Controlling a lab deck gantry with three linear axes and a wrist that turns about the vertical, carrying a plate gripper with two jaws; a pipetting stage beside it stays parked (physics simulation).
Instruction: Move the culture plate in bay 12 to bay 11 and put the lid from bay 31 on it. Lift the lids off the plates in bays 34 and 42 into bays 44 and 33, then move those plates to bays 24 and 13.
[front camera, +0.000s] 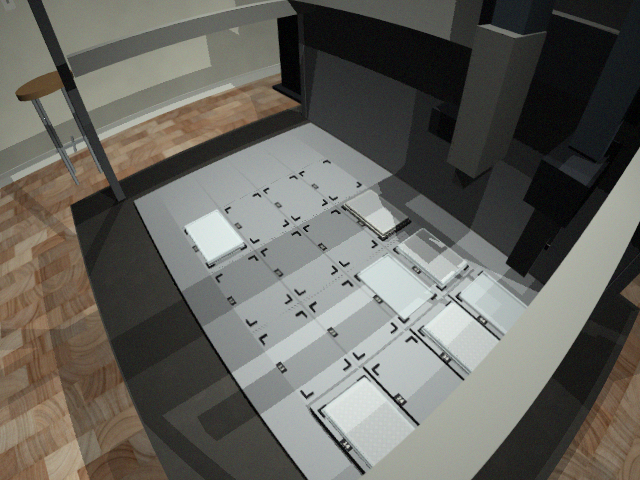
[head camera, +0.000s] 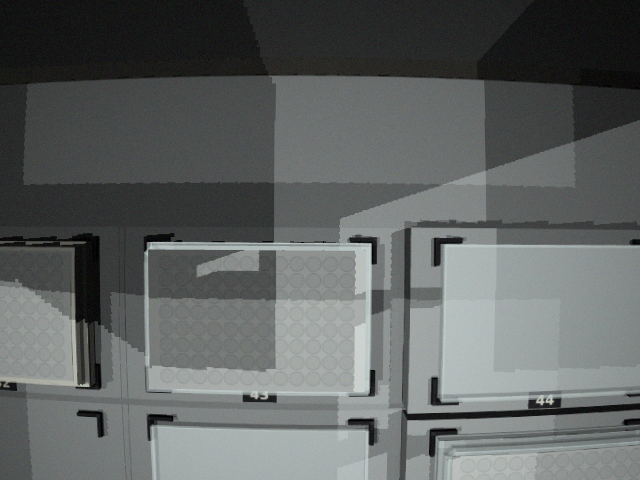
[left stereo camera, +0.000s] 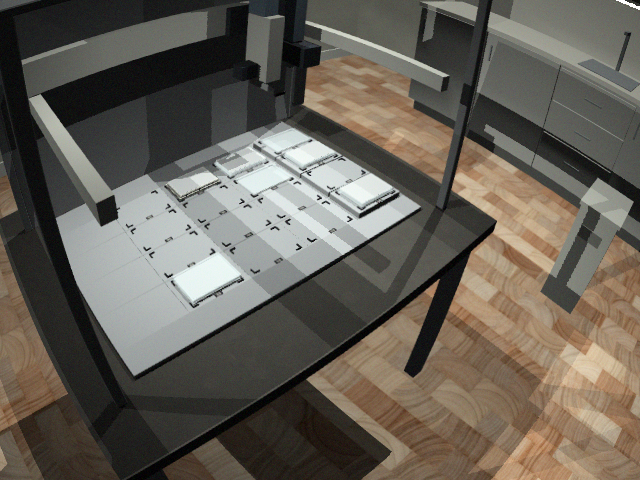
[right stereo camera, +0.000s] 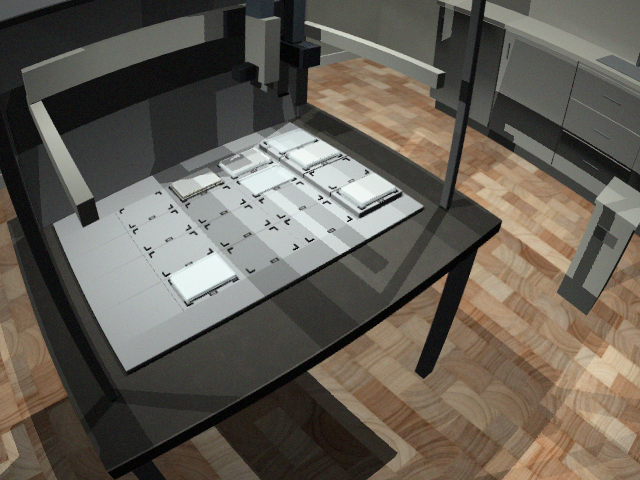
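Seen in the pictures: gripper, fingertip midpoint: (front camera: 528, 255) (left stereo camera: 288, 99) (right stereo camera: 291, 99); robot's base, link origin: (front camera: 186, 231) (left stereo camera: 193, 306) (right stereo camera: 188, 305).
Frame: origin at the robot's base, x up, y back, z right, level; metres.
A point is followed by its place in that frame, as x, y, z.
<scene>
The culture plate (front camera: 214, 236) @[0.016, -0.075, -0.042] (left stereo camera: 207, 277) @[0.017, -0.064, -0.036] (right stereo camera: 203, 277) @[0.016, -0.064, -0.034] in bay 11 has a pale lid on it. The bay 34 plate (front camera: 460, 333) @[0.029, -0.546, -0.256] (head camera: 542, 469) @[0.029, -0.549, -0.284] (left stereo camera: 310, 153) @[0.029, -0.552, -0.251] (right stereo camera: 313, 153) @[0.029, -0.550, -0.252] shows its wells and no lid. One lid (front camera: 493, 300) @[0.022, -0.547, -0.364] (head camera: 527, 320) @[0.022, -0.539, -0.366] (left stereo camera: 285, 140) @[0.023, -0.551, -0.358] (right stereo camera: 290, 140) @[0.022, -0.552, -0.360] lies in bay 44, another lid (front camera: 395, 285) @[0.008, -0.394, -0.253] (head camera: 258, 457) @[0.008, -0.392, -0.283] (left stereo camera: 262, 179) @[0.008, -0.385, -0.253] (right stereo camera: 266, 179) @[0.008, -0.389, -0.252] in bay 33. The bay 42 plate (front camera: 376, 210) @[0.014, -0.229, -0.362] (head camera: 33, 325) @[0.014, -0.262, -0.358] (left stereo camera: 192, 182) @[0.014, -0.224, -0.355] (right stereo camera: 196, 184) @[0.014, -0.223, -0.349] has a cream edge and visible wells. My gripper (left stereo camera: 288, 98) @[0.160, -0.556, -0.364] (right stereo camera: 290, 98) @[0.160, -0.556, -0.364] is raised beyond the right rear of the deck, jaws apart and empty, partly hidden.
Another plate (front camera: 434, 258) @[0.014, -0.402, -0.358] (head camera: 258, 320) @[0.014, -0.394, -0.365] (left stereo camera: 241, 162) @[0.015, -0.384, -0.349] (right stereo camera: 245, 162) @[0.014, -0.387, -0.352] sits in bay 43 and one more plate (front camera: 369, 418) @[0.029, -0.549, -0.045] (left stereo camera: 366, 190) @[0.029, -0.546, -0.035] (right stereo camera: 368, 190) @[0.029, -0.547, -0.033] in bay 14. The parked pipetting stage (front camera: 496, 98) (left stereo camera: 264, 49) (right stereo camera: 262, 49) hangs left of the gripper. A dark post (left stereo camera: 465, 103) @[0.321, -0.703, 0.109] (right stereo camera: 461, 108) @[0.296, -0.703, 0.105] stands at the deck's right.
</scene>
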